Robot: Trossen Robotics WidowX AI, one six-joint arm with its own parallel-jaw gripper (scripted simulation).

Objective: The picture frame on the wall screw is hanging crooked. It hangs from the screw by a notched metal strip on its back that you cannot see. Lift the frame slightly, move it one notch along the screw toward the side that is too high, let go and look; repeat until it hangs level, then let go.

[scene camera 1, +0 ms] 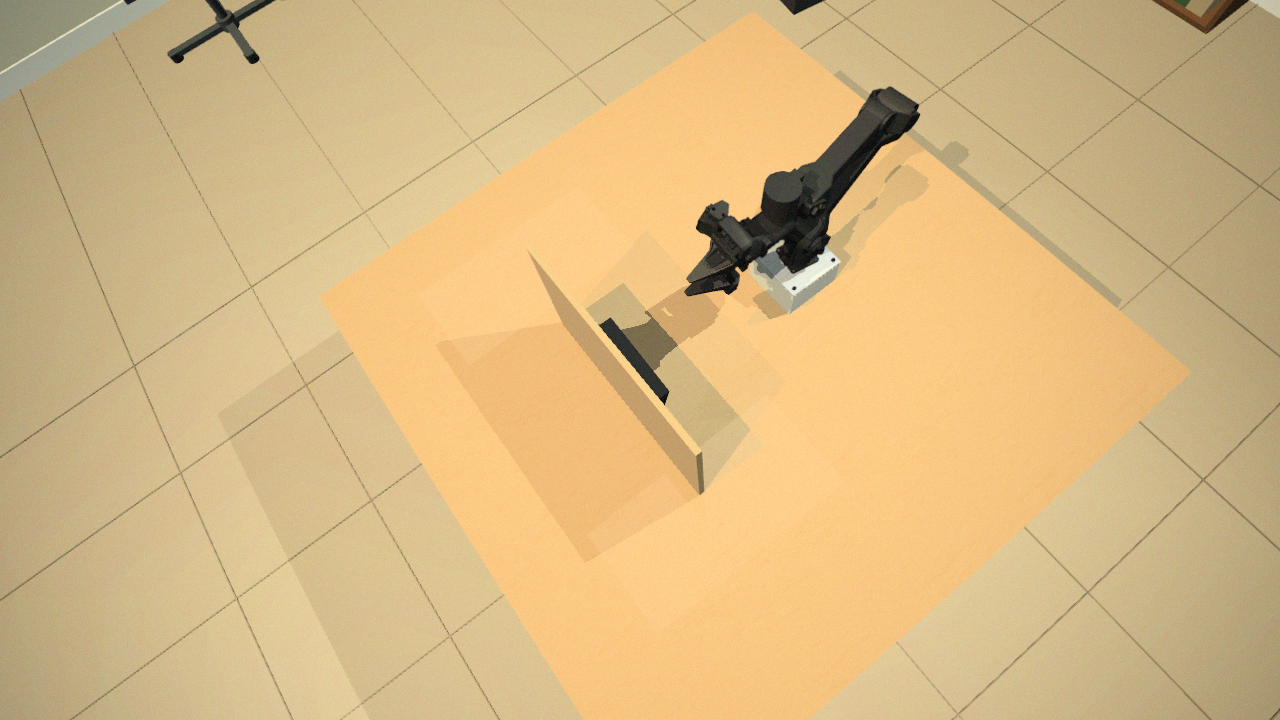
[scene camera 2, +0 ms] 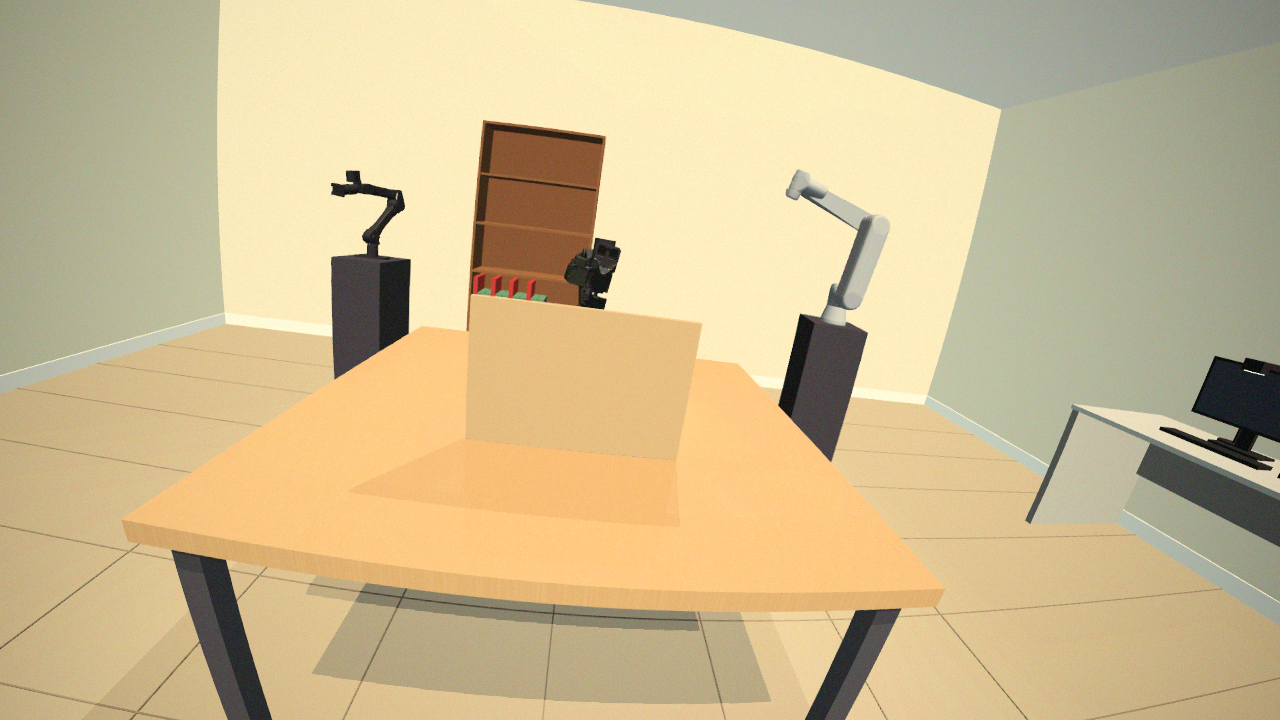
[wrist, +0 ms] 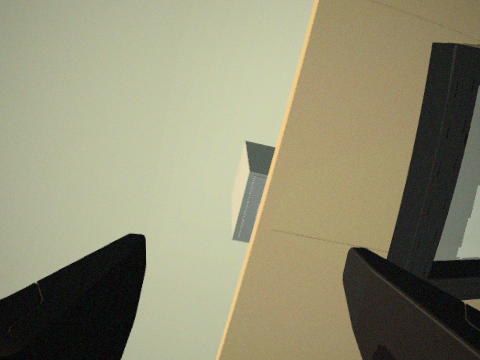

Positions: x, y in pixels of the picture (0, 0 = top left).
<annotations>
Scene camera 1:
gripper: 686, 287
dark picture frame: 610, 328
</annotations>
